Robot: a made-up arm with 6 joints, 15 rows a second.
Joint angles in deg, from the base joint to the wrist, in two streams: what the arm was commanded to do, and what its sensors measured. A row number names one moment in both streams.
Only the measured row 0 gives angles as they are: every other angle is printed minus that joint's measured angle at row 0.
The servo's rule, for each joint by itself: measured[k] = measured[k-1] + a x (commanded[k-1-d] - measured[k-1]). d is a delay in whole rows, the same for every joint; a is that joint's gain. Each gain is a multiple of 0.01, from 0.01 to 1. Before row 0 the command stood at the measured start. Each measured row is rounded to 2 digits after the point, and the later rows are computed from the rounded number. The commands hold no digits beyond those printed.
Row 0, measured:
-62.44 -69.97 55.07 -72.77 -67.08 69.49
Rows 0 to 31, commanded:
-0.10 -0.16 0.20 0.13 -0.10 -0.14
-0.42 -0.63 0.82 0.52 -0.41 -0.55
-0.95 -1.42 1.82 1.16 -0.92 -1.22
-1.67 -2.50 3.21 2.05 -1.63 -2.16
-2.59 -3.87 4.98 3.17 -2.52 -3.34
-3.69 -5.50 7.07 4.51 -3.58 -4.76
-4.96 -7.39 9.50 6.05 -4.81 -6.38
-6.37 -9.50 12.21 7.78 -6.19 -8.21
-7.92 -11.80 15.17 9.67 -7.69 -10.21
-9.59 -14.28 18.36 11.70 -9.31 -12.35
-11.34 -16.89 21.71 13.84 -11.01 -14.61
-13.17 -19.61 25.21 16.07 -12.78 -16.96
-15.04 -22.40 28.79 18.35 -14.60 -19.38
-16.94 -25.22 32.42 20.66 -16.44 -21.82
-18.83 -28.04 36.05 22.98 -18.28 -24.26
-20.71 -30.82 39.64 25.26 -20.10 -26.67
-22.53 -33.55 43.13 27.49 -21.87 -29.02
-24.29 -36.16 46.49 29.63 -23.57 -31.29
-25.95 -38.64 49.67 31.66 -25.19 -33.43
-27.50 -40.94 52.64 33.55 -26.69 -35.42
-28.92 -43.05 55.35 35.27 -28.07 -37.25
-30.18 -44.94 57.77 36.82 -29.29 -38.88
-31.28 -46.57 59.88 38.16 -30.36 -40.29
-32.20 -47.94 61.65 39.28 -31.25 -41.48
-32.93 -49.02 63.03 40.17 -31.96 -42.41
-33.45 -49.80 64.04 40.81 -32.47 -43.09
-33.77 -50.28 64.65 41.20 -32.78 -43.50
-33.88 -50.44 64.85 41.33 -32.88 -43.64
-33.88 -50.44 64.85 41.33 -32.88 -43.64
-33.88 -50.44 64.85 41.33 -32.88 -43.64
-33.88 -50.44 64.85 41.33 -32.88 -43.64
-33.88 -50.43 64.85 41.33 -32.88 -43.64
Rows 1 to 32, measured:
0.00 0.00 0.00 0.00 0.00 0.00
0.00 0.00 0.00 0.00 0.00 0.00
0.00 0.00 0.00 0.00 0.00 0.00
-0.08 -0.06 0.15 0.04 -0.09 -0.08
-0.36 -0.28 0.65 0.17 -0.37 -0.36
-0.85 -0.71 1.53 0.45 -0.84 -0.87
-1.53 -1.39 2.79 0.90 -1.52 -1.63
-2.41 -2.33 4.43 1.54 -2.38 -2.64
-3.47 -3.53 6.41 2.37 -3.41 -3.89
-4.71 -5.00 8.73 3.40 -4.61 -5.36
-6.09 -6.71 11.34 4.63 -5.97 -7.04
-7.61 -8.64 14.21 6.04 -7.45 -8.91
-9.25 -10.78 17.32 7.62 -9.05 -10.94
-10.98 -13.10 20.61 9.36 -10.74 -13.11
-12.80 -15.57 24.06 11.24 -12.49 -15.38
-14.66 -18.17 27.61 13.23 -14.30 -17.74
-16.55 -20.85 31.22 15.31 -16.14 -20.15
-18.44 -23.58 34.84 17.46 -17.98 -22.57
-20.32 -26.33 38.44 19.64 -19.80 -24.99
-22.15 -29.07 41.96 21.84 -21.58 -27.37
-23.93 -31.76 45.36 24.02 -23.29 -29.68
-25.61 -34.37 48.59 26.16 -24.92 -31.89
-27.18 -36.87 51.63 28.23 -26.44 -33.97
-28.62 -39.22 54.42 30.20 -27.84 -35.91
-29.91 -41.39 56.93 32.05 -29.09 -37.66
-31.05 -43.36 59.14 33.76 -30.18 -39.21
-32.00 -45.10 61.02 35.31 -31.10 -40.55
-32.77 -46.59 62.53 36.67 -31.84 -41.65
-33.33 -47.81 63.66 37.83 -32.38 -42.50
-33.70 -48.75 64.40 38.77 -32.72 -43.09
-33.85 -49.39 64.74 39.49 -32.86 -43.41
-33.87 -49.79 64.82 40.01 -32.88 -43.55
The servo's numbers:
d 3
a 0.83 0.38 0.75 0.28 0.86 0.59

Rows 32 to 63, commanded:
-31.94 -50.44 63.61 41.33 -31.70 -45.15
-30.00 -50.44 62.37 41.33 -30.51 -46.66
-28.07 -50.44 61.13 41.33 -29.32 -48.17
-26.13 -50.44 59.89 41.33 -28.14 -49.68
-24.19 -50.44 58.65 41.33 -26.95 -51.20
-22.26 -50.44 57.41 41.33 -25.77 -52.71
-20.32 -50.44 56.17 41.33 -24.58 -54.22
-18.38 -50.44 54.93 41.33 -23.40 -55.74
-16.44 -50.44 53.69 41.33 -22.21 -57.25
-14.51 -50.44 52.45 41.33 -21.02 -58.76
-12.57 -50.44 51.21 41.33 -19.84 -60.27
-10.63 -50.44 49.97 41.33 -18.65 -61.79
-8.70 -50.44 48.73 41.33 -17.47 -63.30
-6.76 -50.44 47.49 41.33 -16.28 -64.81
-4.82 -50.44 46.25 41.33 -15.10 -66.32
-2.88 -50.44 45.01 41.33 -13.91 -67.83
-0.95 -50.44 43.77 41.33 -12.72 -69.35
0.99 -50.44 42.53 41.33 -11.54 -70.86
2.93 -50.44 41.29 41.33 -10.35 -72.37
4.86 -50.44 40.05 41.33 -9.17 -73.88
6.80 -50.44 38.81 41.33 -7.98 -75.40
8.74 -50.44 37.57 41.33 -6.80 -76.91
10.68 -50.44 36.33 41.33 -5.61 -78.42
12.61 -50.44 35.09 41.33 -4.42 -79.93
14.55 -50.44 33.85 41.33 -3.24 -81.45
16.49 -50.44 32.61 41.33 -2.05 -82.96
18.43 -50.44 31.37 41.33 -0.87 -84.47
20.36 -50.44 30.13 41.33 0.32 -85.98
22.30 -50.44 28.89 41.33 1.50 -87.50
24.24 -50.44 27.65 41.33 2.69 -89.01
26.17 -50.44 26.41 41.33 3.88 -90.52
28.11 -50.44 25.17 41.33 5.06 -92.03
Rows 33 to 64, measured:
-33.88 -50.04 64.84 40.38 -32.88 -43.60
-33.88 -50.19 64.85 40.65 -32.88 -43.62
-33.88 -50.28 64.85 40.84 -32.88 -43.63
-32.27 -50.34 63.92 40.98 -31.87 -44.53
-30.39 -50.38 62.76 41.08 -30.70 -45.79
-28.46 -50.40 61.54 41.15 -29.51 -47.19
-26.53 -50.42 60.30 41.20 -28.33 -48.66
-24.59 -50.43 59.06 41.24 -27.14 -50.16
-22.66 -50.43 57.82 41.27 -25.96 -51.66
-20.72 -50.43 56.58 41.29 -24.77 -53.17
-18.78 -50.43 55.34 41.30 -23.59 -54.69
-16.84 -50.43 54.10 41.31 -22.40 -56.20
-14.91 -50.43 52.86 41.32 -21.21 -57.71
-12.97 -50.43 51.62 41.32 -20.03 -59.22
-11.03 -50.43 50.38 41.32 -18.84 -60.74
-9.10 -50.43 49.14 41.32 -17.66 -62.25
-7.16 -50.43 47.90 41.32 -16.47 -63.76
-5.22 -50.43 46.66 41.32 -15.29 -65.27
-3.28 -50.43 45.42 41.32 -14.10 -66.78
-1.35 -50.43 44.18 41.32 -12.91 -68.30
0.59 -50.43 42.94 41.32 -11.73 -69.81
2.53 -50.43 41.70 41.32 -10.54 -71.32
4.46 -50.43 40.46 41.32 -9.36 -72.83
6.40 -50.43 39.22 41.32 -8.17 -74.35
8.34 -50.43 37.98 41.32 -6.99 -75.86
10.28 -50.43 36.74 41.32 -5.80 -77.37
12.21 -50.43 35.50 41.32 -4.61 -78.88
14.15 -50.43 34.26 41.32 -3.43 -80.40
16.09 -50.43 33.02 41.32 -2.24 -81.91
18.03 -50.43 31.78 41.32 -1.06 -83.42
19.96 -50.43 30.54 41.32 0.13 -84.93
21.90 -50.43 29.30 41.32 1.31 -86.45

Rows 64 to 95, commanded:
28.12 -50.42 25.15 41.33 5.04 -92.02
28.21 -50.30 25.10 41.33 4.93 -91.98
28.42 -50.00 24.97 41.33 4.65 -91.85
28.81 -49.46 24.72 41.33 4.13 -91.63
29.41 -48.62 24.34 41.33 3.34 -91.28
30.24 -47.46 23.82 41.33 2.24 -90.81
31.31 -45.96 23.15 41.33 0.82 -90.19
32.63 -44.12 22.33 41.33 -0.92 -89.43
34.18 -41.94 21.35 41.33 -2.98 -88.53
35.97 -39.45 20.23 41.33 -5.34 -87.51
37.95 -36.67 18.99 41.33 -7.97 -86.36
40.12 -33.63 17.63 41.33 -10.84 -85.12
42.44 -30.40 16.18 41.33 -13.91 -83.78
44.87 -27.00 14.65 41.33 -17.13 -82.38
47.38 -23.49 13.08 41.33 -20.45 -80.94
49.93 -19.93 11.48 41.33 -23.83 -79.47
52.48 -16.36 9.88 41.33 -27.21 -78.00
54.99 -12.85 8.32 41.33 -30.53 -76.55
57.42 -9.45 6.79 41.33 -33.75 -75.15
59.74 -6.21 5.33 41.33 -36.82 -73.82
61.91 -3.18 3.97 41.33 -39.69 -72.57
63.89 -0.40 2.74 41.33 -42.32 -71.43
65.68 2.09 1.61 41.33 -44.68 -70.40
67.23 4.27 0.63 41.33 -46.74 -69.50
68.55 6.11 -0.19 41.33 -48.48 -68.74
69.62 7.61 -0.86 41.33 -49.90 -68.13
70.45 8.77 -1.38 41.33 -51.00 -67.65
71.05 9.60 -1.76 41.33 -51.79 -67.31
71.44 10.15 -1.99 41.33 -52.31 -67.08
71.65 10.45 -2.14 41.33 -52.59 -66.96
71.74 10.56 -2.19 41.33 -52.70 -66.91
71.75 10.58 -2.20 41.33 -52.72 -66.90
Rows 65 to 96, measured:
23.84 -50.43 28.06 41.32 2.50 -87.96
25.77 -50.43 26.82 41.32 3.69 -89.47
27.71 -50.43 25.58 41.32 4.87 -90.98
28.05 -50.43 25.26 41.32 5.02 -91.59
28.18 -50.38 25.14 41.32 4.94 -91.82
28.38 -50.24 25.01 41.32 4.69 -91.84
28.74 -49.94 24.79 41.32 4.21 -91.72
29.30 -49.44 24.45 41.32 3.46 -91.46
30.08 -48.69 23.98 41.32 2.41 -91.08
31.10 -47.65 23.36 41.32 1.04 -90.55
32.37 -46.31 22.59 41.32 -0.65 -89.89
33.87 -44.65 21.66 41.32 -2.65 -89.09
35.61 -42.67 20.59 41.32 -4.96 -88.16
37.55 -40.39 19.39 41.32 -7.55 -87.10
39.68 -37.82 18.07 41.32 -10.38 -85.93
41.97 -35.00 16.65 41.32 -13.42 -84.66
44.38 -31.96 15.15 41.32 -16.61 -83.31
46.87 -28.74 13.60 41.32 -19.91 -81.91
49.41 -25.39 12.01 41.32 -23.28 -80.47
51.96 -21.96 10.41 41.32 -26.66 -79.01
54.47 -18.50 8.84 41.32 -29.99 -77.56
56.92 -15.06 7.30 41.32 -33.22 -76.14
59.26 -11.70 5.82 41.32 -36.32 -74.77
61.46 -8.46 4.43 41.32 -39.22 -73.47
63.48 -5.40 3.16 41.32 -41.89 -72.27
65.31 -2.55 2.00 41.32 -44.29 -71.17
66.90 0.04 0.97 41.32 -46.40 -70.18
68.27 2.35 0.10 41.32 -48.19 -69.33
69.39 4.35 -0.62 41.32 -49.66 -68.62
70.27 6.03 -1.19 41.32 -50.81 -68.05
70.92 7.39 -1.62 41.32 -51.65 -67.61
71.35 8.44 -1.90 41.32 -52.22 -67.30

